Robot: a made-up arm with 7 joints. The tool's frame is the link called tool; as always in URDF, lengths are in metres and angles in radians. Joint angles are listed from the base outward.
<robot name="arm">
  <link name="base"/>
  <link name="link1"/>
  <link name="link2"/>
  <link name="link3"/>
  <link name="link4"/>
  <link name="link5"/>
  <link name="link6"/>
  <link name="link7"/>
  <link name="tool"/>
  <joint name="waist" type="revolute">
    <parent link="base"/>
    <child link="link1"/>
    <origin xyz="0 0 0.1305" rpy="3.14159 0 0"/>
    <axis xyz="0 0 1"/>
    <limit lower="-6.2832" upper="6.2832"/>
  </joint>
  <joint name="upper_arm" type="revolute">
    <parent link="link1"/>
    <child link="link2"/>
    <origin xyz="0 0.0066 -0.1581" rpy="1.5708 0 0"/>
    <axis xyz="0 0 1"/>
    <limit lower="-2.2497" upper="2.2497"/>
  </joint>
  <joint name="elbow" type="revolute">
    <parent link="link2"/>
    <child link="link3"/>
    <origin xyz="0 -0.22 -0.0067" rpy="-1.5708 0 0"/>
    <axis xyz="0 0 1"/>
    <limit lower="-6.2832" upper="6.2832"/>
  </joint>
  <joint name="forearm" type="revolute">
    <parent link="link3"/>
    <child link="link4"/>
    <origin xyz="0 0.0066 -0.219" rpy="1.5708 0 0"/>
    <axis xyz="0 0 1"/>
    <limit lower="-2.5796" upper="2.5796"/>
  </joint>
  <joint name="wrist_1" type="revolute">
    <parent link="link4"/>
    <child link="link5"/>
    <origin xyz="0 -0.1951 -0.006" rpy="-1.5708 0 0"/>
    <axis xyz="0 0 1"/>
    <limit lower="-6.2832" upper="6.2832"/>
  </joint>
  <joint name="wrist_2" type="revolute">
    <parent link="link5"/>
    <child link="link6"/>
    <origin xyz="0 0.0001 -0.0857" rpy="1.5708 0 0"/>
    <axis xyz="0 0 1"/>
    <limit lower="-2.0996" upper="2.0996"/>
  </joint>
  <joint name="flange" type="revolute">
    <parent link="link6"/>
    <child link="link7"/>
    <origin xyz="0 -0.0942 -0.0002" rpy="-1.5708 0 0"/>
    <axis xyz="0 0 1"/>
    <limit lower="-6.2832" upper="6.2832"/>
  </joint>
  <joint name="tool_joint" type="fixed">
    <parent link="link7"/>
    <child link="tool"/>
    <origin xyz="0 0 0"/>
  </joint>
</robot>
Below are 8 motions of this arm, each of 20 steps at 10 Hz.
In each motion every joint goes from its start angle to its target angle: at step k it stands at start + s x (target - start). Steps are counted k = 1, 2, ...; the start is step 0. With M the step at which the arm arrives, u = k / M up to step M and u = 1 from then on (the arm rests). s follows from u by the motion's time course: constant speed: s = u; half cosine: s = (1 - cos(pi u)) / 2; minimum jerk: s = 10 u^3 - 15 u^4 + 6 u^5.
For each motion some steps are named. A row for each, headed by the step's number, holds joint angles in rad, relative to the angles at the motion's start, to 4 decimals.
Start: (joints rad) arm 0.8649 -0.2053 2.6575 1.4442 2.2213 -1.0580 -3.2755
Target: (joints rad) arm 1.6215 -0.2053 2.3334 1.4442 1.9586 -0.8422 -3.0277
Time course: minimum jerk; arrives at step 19
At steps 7, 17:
7: 0.2001 0.0000 -0.0857 0.0000 -0.0695 0.0571 0.0655
17: 0.7491 0.0000 -0.3209 0.0000 -0.2601 0.2137 0.2453

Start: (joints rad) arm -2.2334 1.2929 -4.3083 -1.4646 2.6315 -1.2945 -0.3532
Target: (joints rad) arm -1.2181 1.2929 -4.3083 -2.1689 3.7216 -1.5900 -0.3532
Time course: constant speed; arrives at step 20
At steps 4, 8, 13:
4: 0.2031 0.0000 0.0000 -0.1409 0.2180 -0.0591 0.0000
8: 0.4061 0.0000 0.0000 -0.2817 0.4360 -0.1182 0.0000
13: 0.6599 0.0000 0.0000 -0.4578 0.7086 -0.1921 0.0000

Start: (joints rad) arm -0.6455 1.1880 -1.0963 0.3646 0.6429 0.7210 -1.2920
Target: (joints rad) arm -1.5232 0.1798 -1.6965 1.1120 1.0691 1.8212 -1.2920
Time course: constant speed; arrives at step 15
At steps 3, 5, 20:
3: -0.1755 -0.2016 -0.1200 0.1495 0.0852 0.2200 0.0000
5: -0.2926 -0.3361 -0.2001 0.2491 0.1421 0.3667 0.0000
20: -0.8777 -1.0082 -0.6002 0.7474 0.4262 1.1002 0.0000

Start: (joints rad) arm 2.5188 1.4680 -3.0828 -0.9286 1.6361 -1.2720 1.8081
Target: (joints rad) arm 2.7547 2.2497 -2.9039 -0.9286 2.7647 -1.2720 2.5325
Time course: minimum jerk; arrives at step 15
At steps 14, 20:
14: 0.2353 0.7796 0.1784 0.0000 1.1256 0.0000 0.7225
20: 0.2359 0.7817 0.1789 0.0000 1.1286 0.0000 0.7244

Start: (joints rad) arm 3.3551 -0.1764 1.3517 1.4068 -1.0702 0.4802 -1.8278
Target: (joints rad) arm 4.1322 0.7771 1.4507 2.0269 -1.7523 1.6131 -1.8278
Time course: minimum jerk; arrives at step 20
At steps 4, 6, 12, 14, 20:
4: 0.0450 0.0552 0.0057 0.0359 -0.0395 0.0656 0.0000
6: 0.1267 0.1555 0.0161 0.1011 -0.1112 0.1848 0.0000
12: 0.5304 0.6508 0.0676 0.4233 -0.4656 0.7733 0.0000
14: 0.6504 0.7980 0.0829 0.5190 -0.5709 0.9481 0.0000
20: 0.7771 0.9535 0.0990 0.6201 -0.6821 1.1329 0.0000

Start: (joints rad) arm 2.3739 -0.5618 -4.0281 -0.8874 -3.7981 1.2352 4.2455
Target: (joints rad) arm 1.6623 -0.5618 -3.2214 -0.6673 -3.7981 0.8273 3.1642
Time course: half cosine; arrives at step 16
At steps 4, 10, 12, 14, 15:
4: -0.1042 0.0000 0.1181 0.0322 0.0000 -0.0597 -0.1584
10: -0.4920 0.0000 0.5577 0.1522 0.0000 -0.2820 -0.7475
12: -0.6074 0.0000 0.6886 0.1879 0.0000 -0.3482 -0.9229
14: -0.6845 0.0000 0.7760 0.2117 0.0000 -0.3924 -1.0401
15: -0.7048 0.0000 0.7989 0.2180 0.0000 -0.4040 -1.0709

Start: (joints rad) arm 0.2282 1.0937 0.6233 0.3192 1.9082 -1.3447 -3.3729
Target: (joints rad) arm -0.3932 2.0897 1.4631 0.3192 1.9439 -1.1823 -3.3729
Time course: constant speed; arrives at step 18
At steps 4, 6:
4: -0.1381 0.2213 0.1866 0.0000 0.0079 0.0361 0.0000
6: -0.2071 0.3320 0.2799 0.0000 0.0119 0.0541 0.0000

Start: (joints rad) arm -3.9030 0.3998 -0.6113 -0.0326 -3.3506 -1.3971 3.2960
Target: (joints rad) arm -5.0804 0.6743 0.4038 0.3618 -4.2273 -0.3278 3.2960
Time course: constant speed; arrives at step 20
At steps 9, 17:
9: -0.5298 0.1235 0.4568 0.1775 -0.3945 0.4812 0.0000
17: -1.0008 0.2333 0.8628 0.3352 -0.7452 0.9089 0.0000

